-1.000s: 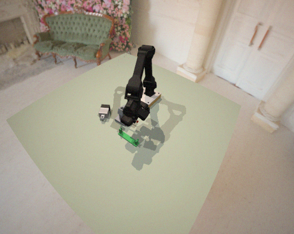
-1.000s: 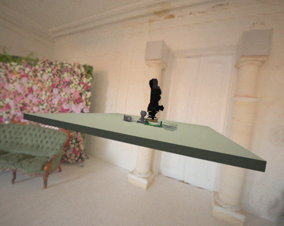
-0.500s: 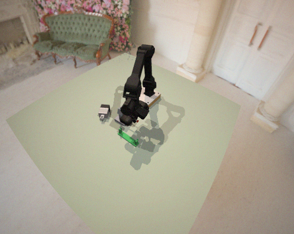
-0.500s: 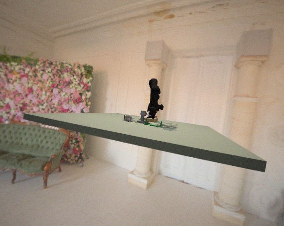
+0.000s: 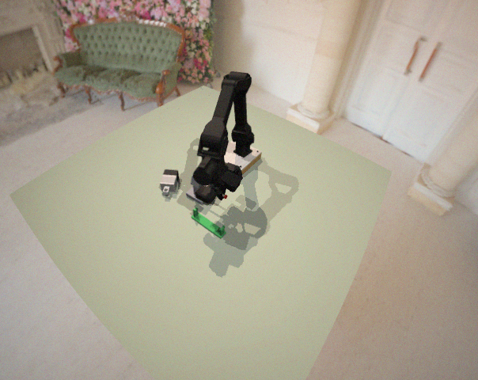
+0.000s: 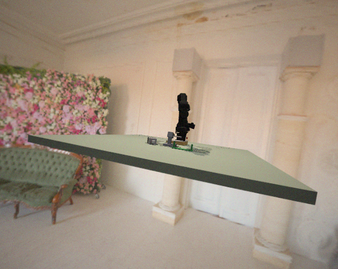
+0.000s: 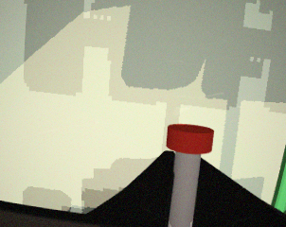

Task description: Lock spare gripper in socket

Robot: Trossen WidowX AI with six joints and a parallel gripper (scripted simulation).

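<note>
The green rack is 9 cm ahead of my gripper tip, 2 cm to the left of it and 3 cm below it. The rest, counted from my gripper tip: grey mount: 11 cm to the right; spare gripper: 7 cm ahead, 22 cm to the right, 3 cm below.
</note>
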